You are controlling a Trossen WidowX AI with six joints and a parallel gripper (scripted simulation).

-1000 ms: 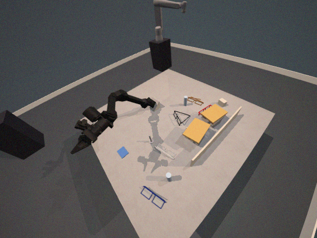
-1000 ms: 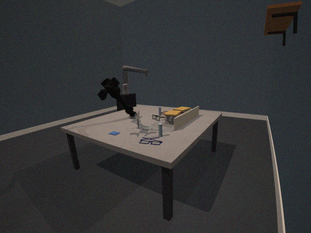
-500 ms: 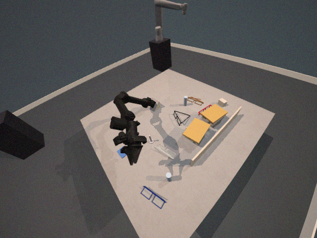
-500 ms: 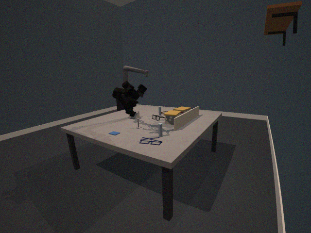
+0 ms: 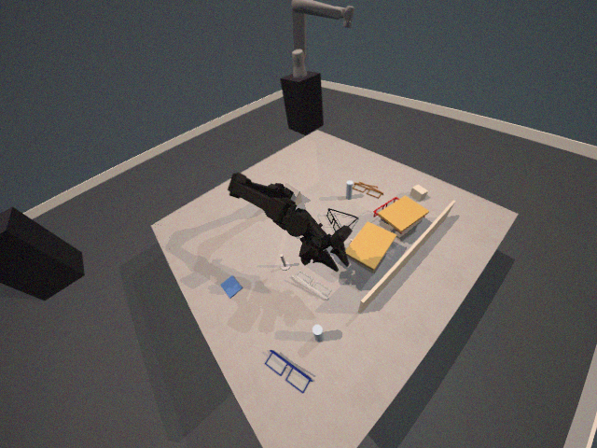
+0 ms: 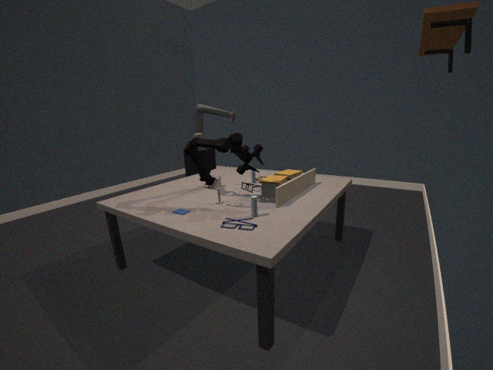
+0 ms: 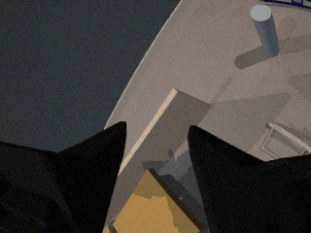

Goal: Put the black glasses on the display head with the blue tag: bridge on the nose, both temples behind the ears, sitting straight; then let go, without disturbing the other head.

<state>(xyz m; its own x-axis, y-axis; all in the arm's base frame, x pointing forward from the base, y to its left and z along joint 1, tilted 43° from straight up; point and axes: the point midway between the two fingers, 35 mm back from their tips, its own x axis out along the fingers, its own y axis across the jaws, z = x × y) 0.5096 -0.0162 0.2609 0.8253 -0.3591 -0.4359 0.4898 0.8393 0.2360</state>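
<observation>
My gripper tip is now 24 cm past the grey post, 7 cm to the left of it and 18 cm above it. From my gripper tip the other things lie so: long beige board 9 cm ahead, 29 cm to the left, 15 cm below; then beige block 6 cm behind, 64 cm to the left, 18 cm below; then blue tag 33 cm behind, 29 cm to the right, 20 cm below.
</observation>
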